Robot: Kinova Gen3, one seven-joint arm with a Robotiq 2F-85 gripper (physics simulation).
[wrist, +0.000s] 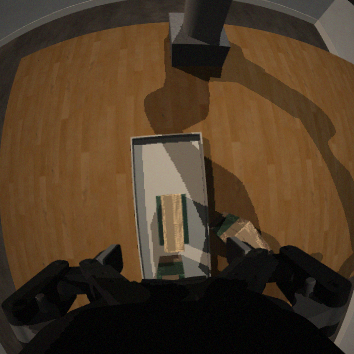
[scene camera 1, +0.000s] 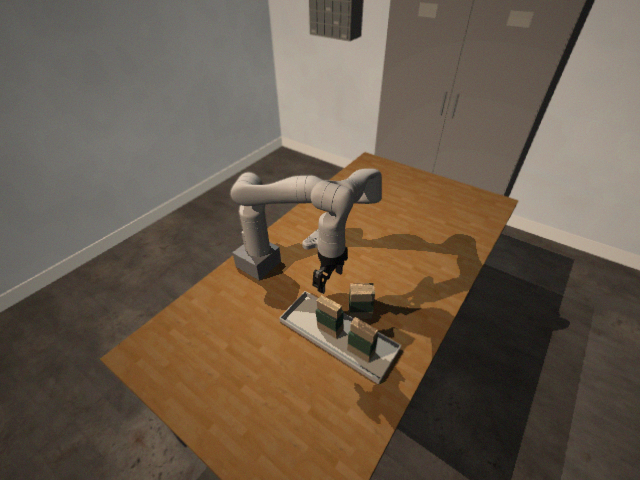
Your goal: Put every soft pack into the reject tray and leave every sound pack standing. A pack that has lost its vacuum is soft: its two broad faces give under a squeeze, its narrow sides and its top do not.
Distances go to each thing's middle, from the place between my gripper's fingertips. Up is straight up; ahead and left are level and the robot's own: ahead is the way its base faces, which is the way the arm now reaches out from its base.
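My hand, measured from the reject tray point(scene camera 1: 301, 316), is now 24 cm above it and 3 cm short of it.
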